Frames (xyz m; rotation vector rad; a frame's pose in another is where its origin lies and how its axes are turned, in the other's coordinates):
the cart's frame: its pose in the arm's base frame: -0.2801 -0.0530 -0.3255 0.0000 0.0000 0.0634
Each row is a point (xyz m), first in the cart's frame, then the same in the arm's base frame.
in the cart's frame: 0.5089 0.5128 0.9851
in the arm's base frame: 0.1953 0.4910 0.6596
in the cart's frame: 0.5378 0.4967 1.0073
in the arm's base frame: 0.2251 0.4768 0.6818
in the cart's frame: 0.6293 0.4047 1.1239
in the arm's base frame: 0.3223 0.3908 0.7984
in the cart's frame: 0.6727 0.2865 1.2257
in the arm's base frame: 0.3731 0.2755 0.9002
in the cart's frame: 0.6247 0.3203 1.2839
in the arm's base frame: 0.3231 0.3062 0.9584
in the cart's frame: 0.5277 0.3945 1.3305
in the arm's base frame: 0.2215 0.3741 1.0050
